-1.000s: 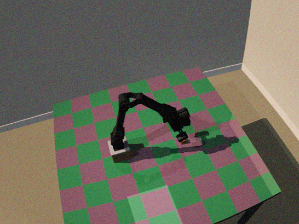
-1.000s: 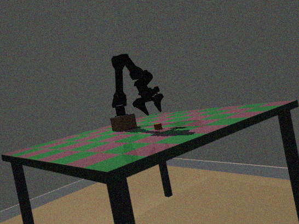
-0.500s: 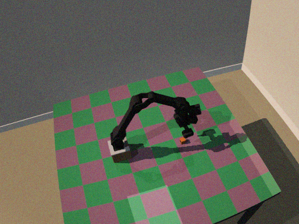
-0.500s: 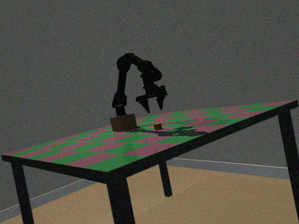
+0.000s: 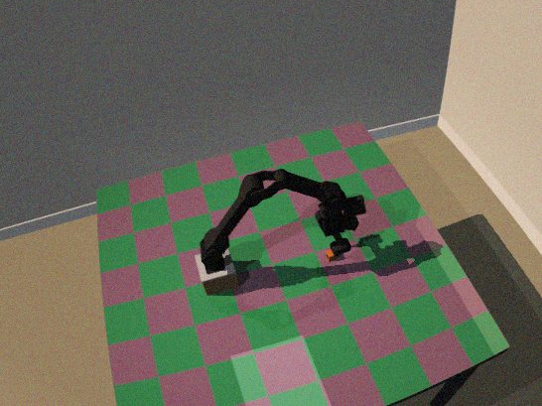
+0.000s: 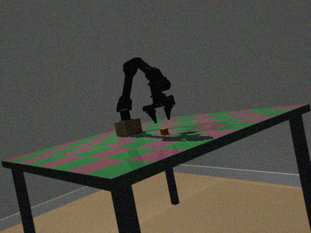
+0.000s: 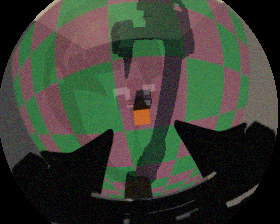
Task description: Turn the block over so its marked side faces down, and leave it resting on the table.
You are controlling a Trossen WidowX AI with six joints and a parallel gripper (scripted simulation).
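Right now my gripper tip is 1 cm past the block and 5 cm above it.
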